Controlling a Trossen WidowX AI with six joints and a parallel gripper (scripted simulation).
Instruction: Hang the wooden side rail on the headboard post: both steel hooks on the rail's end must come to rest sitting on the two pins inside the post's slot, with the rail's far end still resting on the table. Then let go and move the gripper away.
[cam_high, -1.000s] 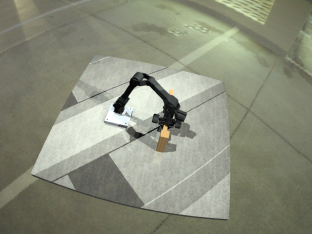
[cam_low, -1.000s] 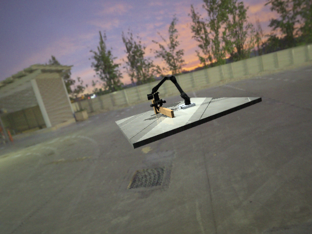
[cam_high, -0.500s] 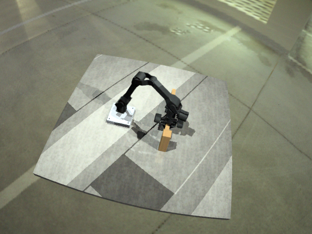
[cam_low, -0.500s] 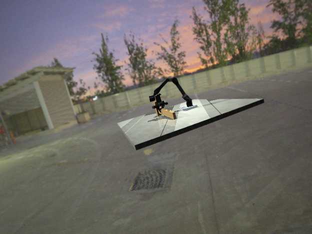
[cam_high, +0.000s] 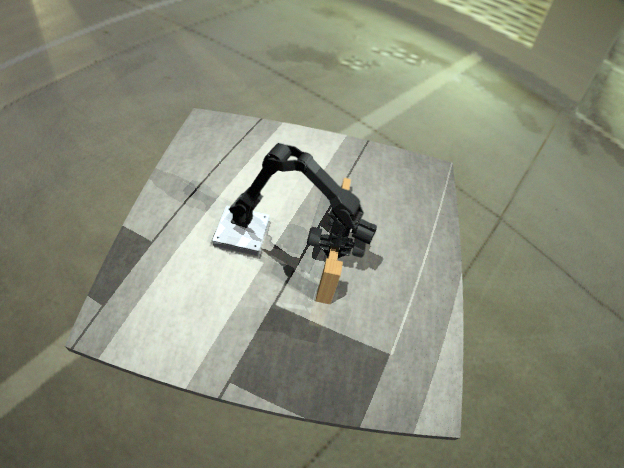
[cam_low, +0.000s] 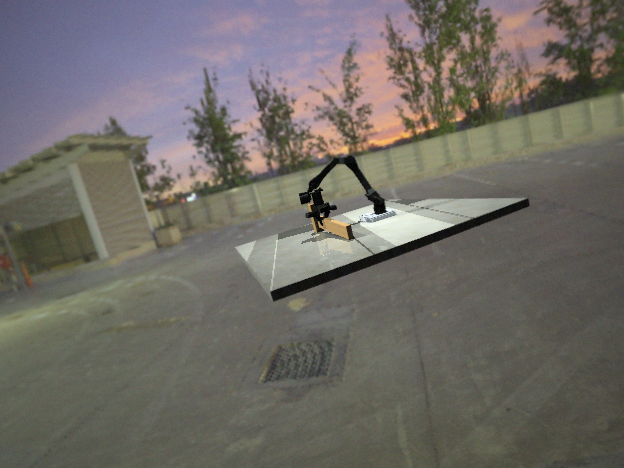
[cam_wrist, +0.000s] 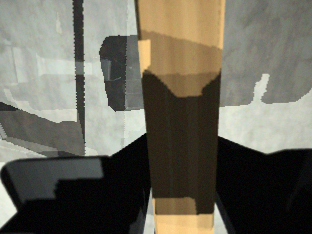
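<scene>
Now: gripper tip 130 mm to the left of the wooden headboard post, 40 mm below it and 20 mm short of it.
</scene>
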